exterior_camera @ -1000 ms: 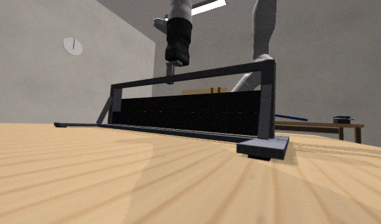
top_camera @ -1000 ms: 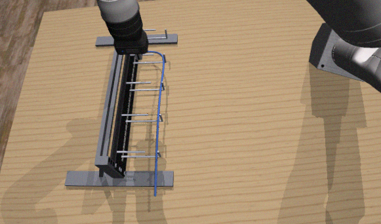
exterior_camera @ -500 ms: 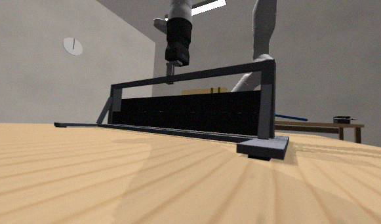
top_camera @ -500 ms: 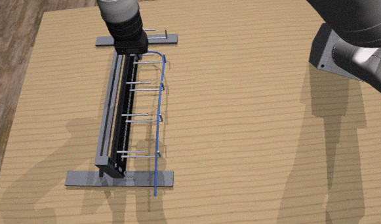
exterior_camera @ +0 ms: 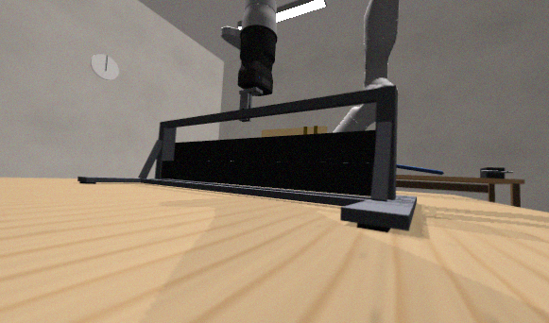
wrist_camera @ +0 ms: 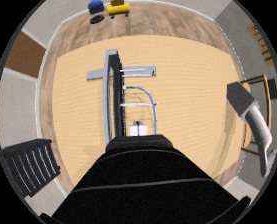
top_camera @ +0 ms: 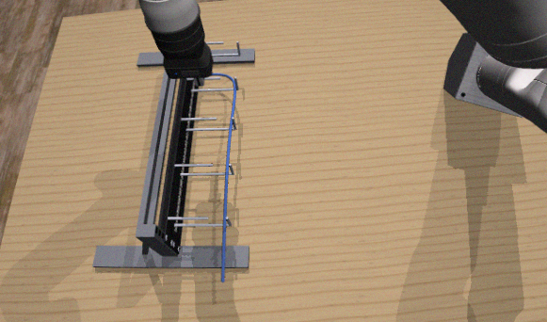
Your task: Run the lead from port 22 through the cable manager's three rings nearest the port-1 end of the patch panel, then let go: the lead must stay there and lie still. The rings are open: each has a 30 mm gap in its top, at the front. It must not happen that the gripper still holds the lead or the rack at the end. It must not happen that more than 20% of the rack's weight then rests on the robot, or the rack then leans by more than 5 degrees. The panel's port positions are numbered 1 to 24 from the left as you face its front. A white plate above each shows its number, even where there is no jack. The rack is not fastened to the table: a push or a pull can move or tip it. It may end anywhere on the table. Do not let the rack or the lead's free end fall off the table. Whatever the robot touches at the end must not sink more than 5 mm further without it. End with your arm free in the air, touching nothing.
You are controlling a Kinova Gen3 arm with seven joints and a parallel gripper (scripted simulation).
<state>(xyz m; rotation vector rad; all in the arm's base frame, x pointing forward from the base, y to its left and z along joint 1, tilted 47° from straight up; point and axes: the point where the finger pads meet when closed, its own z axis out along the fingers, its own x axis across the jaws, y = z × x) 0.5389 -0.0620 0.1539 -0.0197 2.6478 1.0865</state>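
My gripper is now 50 mm short of the rack, 60 mm to the right of it and 100 mm above it.
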